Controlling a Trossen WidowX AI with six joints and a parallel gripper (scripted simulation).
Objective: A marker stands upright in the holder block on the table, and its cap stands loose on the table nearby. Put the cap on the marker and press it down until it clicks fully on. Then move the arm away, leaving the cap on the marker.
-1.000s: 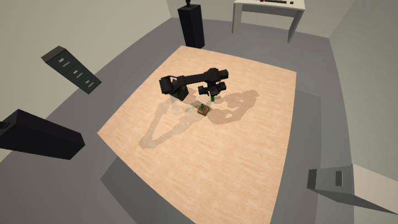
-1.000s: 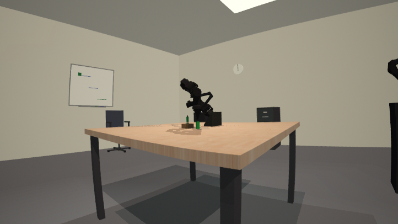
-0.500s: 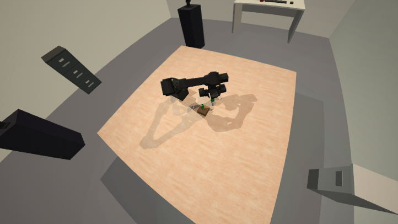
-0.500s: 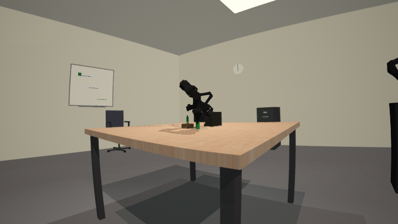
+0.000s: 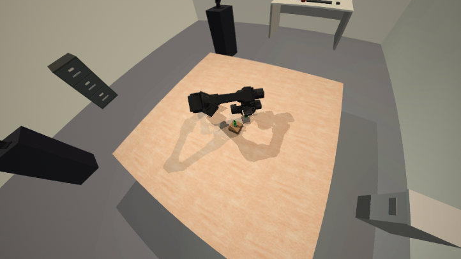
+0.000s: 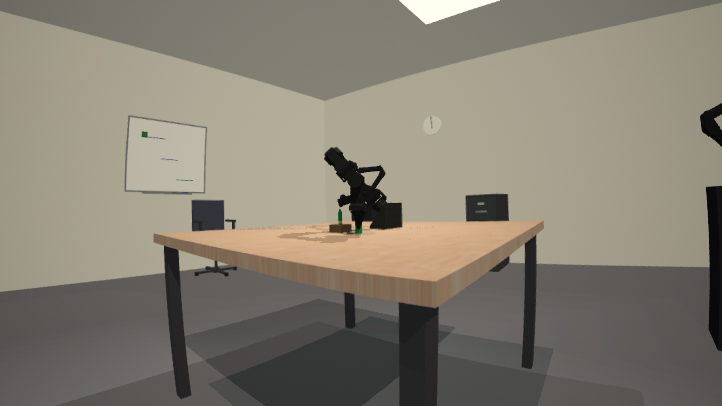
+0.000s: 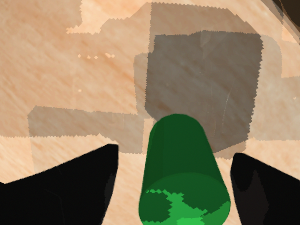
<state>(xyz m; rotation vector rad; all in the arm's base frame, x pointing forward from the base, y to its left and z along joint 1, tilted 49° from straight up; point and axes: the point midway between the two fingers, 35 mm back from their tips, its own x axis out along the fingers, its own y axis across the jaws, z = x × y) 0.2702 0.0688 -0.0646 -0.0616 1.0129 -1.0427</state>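
Now: gripper tip 120 mm to the left of the tan holder block. Round my gripper tip: green cap: 10 mm above.
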